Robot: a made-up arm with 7 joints.
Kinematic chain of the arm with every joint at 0, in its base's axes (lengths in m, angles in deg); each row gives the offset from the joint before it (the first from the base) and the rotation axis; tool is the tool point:
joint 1: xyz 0 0.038 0 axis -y
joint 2: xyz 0 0.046 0 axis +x
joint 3: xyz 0 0 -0.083 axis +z
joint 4: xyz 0 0 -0.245 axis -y
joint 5: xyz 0 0 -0.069 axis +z
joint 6: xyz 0 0 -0.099 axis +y
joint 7: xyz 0 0 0 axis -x
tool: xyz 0 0 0
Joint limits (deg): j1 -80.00..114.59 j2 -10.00..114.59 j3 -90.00..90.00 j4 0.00..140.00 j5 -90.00..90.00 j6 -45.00..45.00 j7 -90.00..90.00
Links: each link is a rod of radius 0.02 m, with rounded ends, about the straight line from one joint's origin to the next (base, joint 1, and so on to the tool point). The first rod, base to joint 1, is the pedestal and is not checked.
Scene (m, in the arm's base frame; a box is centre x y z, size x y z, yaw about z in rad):
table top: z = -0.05
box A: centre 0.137 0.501 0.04 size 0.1 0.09 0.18 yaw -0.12
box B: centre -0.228 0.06 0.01 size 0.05 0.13 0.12 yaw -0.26
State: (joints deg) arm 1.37 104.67 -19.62 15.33 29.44 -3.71 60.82
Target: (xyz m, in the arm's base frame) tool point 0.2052 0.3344 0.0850
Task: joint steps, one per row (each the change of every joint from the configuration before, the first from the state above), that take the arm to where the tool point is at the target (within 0.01 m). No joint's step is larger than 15 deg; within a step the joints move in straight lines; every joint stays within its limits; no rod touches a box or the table.
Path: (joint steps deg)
1: 12.67 2.81 -2.20 3.97 -3.09 -1.14 -2.48
2: 12.66 2.81 -2.20 3.97 -3.10 -1.15 -2.47
3: 12.67 2.81 -2.19 3.97 -3.09 -1.14 -2.48
4: -6.29 0.50 11.84 11.05 7.62 -12.62 -3.72
5: -6.29 0.49 11.85 11.05 7.62 -12.62 -3.72
6: -6.29 0.50 11.84 11.05 7.62 -12.62 -3.73
7: -13.96 0.00 1.10 14.02 -4.52 13.76 6.20
8: -13.96 0.00 1.09 14.02 -4.53 13.77 6.20
9: -13.96 0.00 1.09 14.03 -4.53 13.76 6.20

